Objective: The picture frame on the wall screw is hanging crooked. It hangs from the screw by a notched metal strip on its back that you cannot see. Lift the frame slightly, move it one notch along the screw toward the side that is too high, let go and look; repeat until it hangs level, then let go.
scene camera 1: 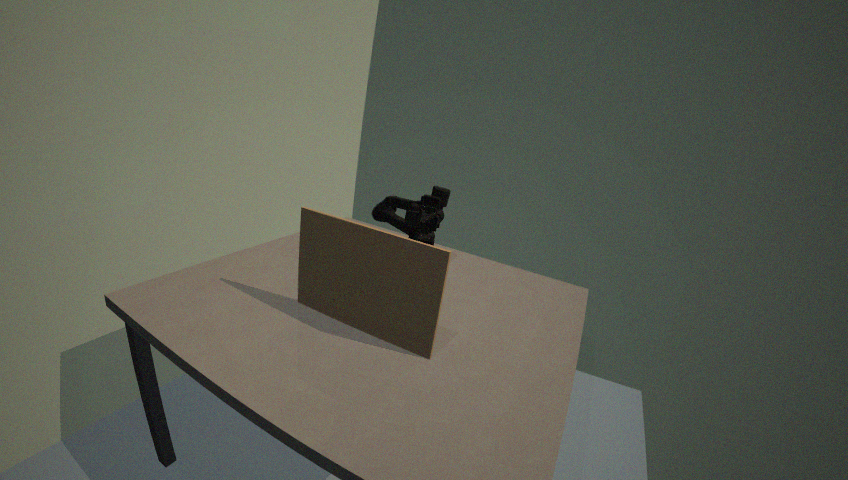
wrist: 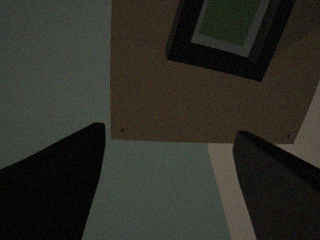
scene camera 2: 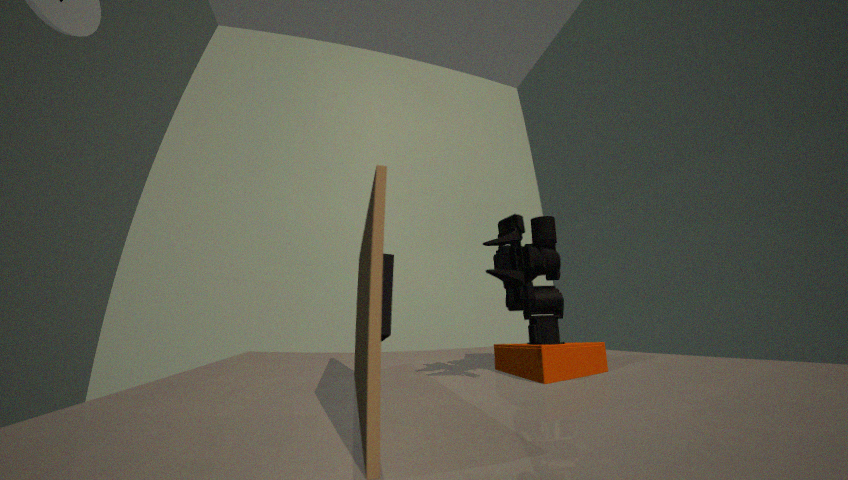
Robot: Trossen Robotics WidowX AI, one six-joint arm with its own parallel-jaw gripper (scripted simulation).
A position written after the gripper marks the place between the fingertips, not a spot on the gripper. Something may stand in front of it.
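The gripper [scene camera 2: 485, 256], also [scene camera 1: 420, 231] and [wrist: 171, 137]. Wall board [scene camera 1: 391, 287], also [wrist: 151, 98]. Picture frame [scene camera 2: 388, 260]; scene camera 1 does not show it, hidden by the wall board.
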